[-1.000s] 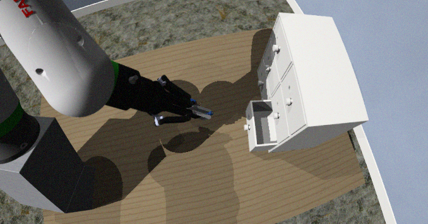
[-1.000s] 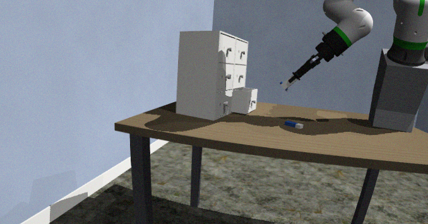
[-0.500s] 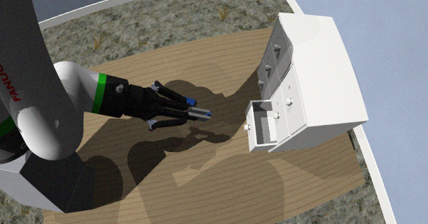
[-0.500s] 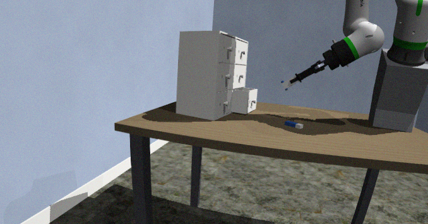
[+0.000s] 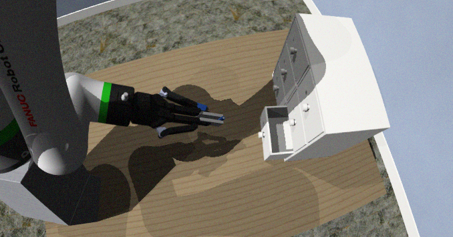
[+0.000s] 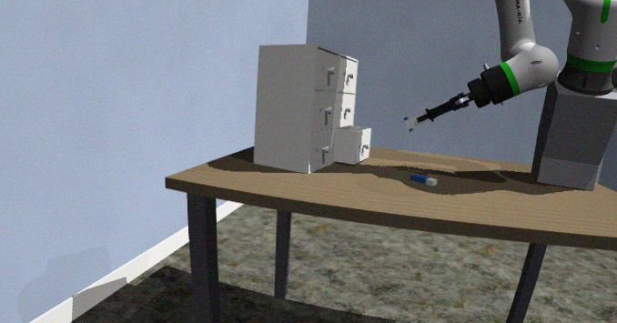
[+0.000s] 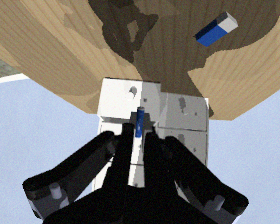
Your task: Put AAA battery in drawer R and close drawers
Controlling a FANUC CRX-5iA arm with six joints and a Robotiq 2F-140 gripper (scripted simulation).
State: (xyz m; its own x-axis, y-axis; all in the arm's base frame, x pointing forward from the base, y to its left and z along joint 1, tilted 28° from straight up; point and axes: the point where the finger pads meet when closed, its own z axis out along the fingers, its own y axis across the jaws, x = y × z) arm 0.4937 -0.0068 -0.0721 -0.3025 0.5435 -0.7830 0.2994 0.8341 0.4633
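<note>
Now: the drawer 22 cm ahead of my hand, 9 cm to the right of it and 12 cm below it. Also, from my hand: AAA battery 2 cm ahead, 1 cm to the right, 1 cm below.
</note>
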